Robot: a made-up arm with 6 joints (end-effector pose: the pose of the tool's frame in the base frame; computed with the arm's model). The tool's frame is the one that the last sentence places.
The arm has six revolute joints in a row. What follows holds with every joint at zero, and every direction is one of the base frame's.
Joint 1 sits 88 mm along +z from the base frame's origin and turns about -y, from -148.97 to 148.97 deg.
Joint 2 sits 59 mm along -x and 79 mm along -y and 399 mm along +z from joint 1 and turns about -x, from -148.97 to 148.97 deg.
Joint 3 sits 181 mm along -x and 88 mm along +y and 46 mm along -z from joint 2 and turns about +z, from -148.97 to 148.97 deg.
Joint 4 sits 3 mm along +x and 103 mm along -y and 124 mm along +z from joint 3 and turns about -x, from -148.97 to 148.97 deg.
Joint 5 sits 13 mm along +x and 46 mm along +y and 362 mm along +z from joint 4 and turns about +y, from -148.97 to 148.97 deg.
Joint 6 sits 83 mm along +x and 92 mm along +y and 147 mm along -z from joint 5 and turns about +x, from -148.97 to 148.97 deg.
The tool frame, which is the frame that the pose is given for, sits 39 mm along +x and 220 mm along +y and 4 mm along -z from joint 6; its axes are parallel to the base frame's.
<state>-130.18 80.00 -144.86 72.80 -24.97 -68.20</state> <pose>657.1 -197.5 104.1 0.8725 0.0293 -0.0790 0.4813</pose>
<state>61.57 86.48 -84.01 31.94 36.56 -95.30</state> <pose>-308.2 -53.2 -40.4 -0.2044 0.3873 -0.8695 0.2284</pose>
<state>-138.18 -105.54 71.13 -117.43 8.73 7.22</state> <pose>68.8 -374.1 -344.6 -0.8356 0.2955 0.4197 0.1956</pose>
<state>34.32 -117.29 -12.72 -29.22 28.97 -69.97</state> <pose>-493.2 -316.0 332.3 0.5320 -0.1953 0.3900 0.7258</pose>
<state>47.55 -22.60 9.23 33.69 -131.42 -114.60</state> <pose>-904.9 75.4 782.8 -0.0113 0.6347 0.7718 0.0361</pose>
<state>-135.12 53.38 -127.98 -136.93 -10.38 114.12</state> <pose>518.3 -90.3 509.3 0.8819 -0.2822 -0.0335 0.3762</pose>
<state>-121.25 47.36 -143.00 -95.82 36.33 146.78</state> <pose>424.0 143.9 464.6 0.8694 -0.2648 -0.1927 0.3701</pose>
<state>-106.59 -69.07 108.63 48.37 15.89 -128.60</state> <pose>607.7 -111.5 87.5 -0.6351 -0.1266 0.2485 0.7203</pose>
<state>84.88 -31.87 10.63 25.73 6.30 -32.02</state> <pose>-596.3 192.4 -34.4 -0.2243 -0.6646 -0.0920 0.7068</pose>
